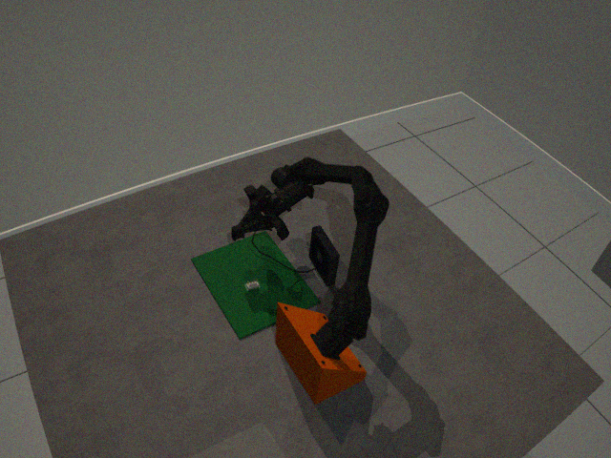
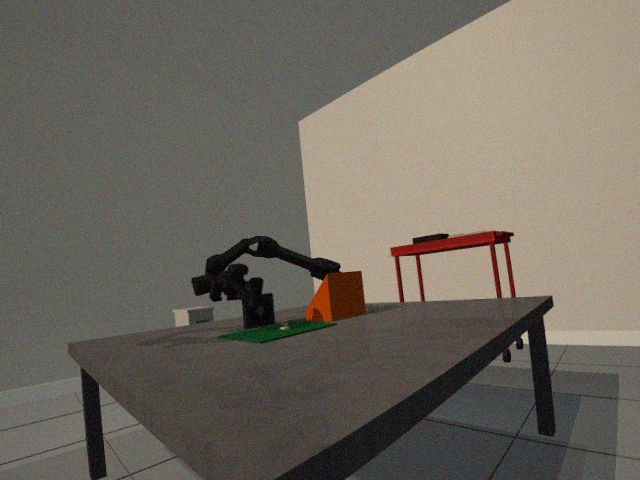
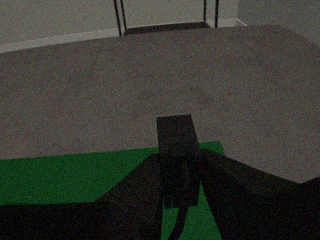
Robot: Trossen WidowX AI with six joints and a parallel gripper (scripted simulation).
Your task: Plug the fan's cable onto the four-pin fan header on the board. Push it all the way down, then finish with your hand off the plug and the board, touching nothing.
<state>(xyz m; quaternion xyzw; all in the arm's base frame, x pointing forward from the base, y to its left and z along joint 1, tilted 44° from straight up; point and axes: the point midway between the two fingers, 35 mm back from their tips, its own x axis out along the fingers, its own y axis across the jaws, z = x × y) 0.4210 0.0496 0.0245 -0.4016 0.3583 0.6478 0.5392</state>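
My gripper tip is now 9 cm past the green board, 1 cm to the left of it and 13 cm above it. From my gripper tip the other things lie so: black plug: 1 cm to the left, 1 cm below; then white-framed fan header: 11 cm behind, 12 cm below; then black fan: 12 cm behind, 19 cm to the right, 6 cm below.
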